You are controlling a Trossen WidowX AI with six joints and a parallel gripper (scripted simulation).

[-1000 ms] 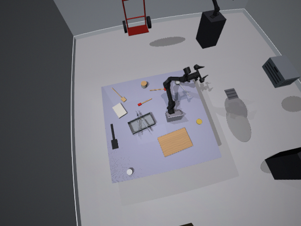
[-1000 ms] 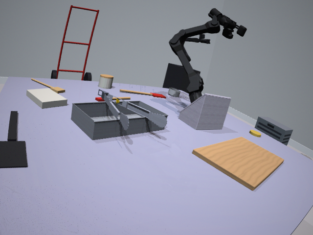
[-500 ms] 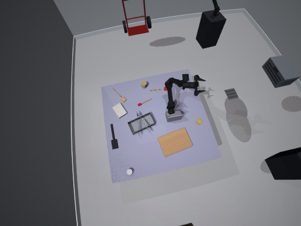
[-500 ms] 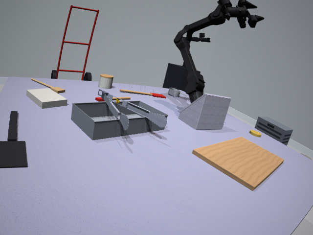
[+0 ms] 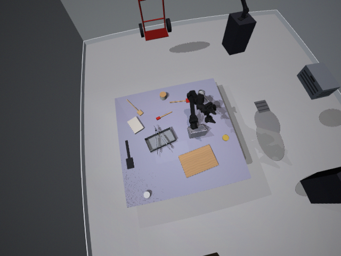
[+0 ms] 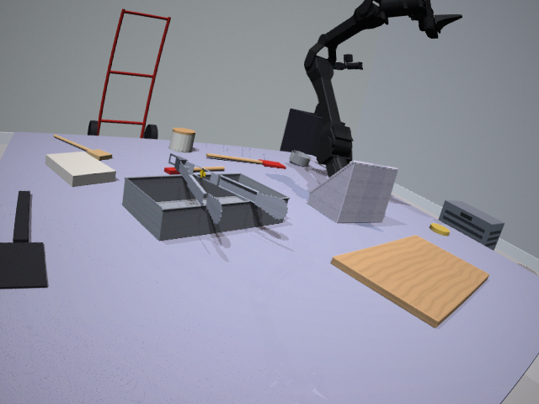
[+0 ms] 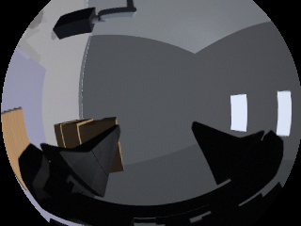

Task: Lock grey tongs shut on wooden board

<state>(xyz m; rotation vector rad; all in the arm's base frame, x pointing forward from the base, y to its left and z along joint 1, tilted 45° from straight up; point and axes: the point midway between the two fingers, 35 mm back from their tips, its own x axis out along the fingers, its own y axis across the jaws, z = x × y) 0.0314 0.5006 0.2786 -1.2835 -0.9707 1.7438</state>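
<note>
Now: the grey roasting tin 61 cm below my gripper tip, 44 cm ahead of it and 20 cm to the right of it. Also, from my gripper tip: red spatula 63 cm below, 59 cm to the right, 3 cm ahead; then lidded jar 72 cm to the right, 60 cm below, 24 cm ahead; then wooden board 63 cm below, 15 cm to the left, 13 cm ahead.
</note>
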